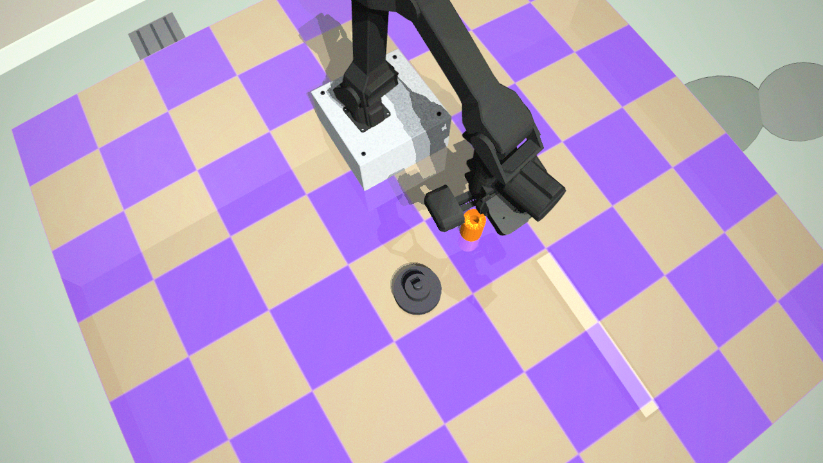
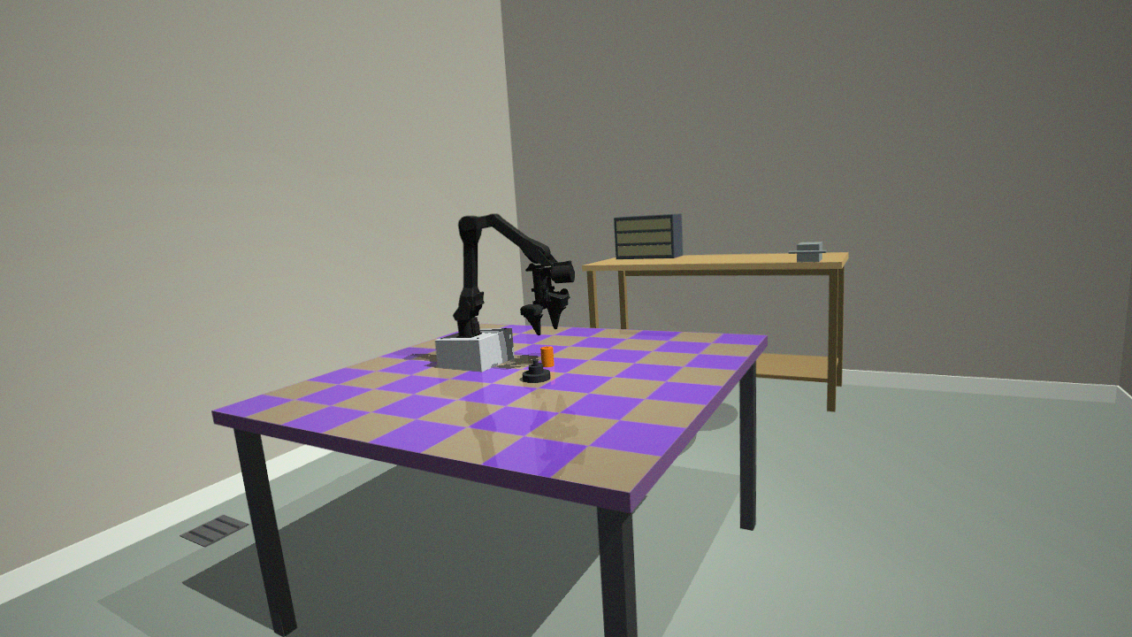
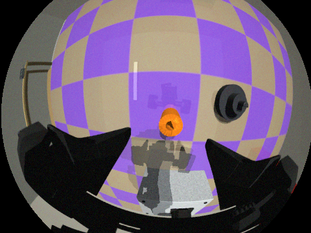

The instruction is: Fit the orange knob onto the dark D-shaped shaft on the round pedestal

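Right now the orange knob is 1 cm behind my gripper tip and 8 cm below it. From my gripper tip the other things lie so: D-shaped shaft 3 cm ahead, 15 cm to the right, 8 cm below.
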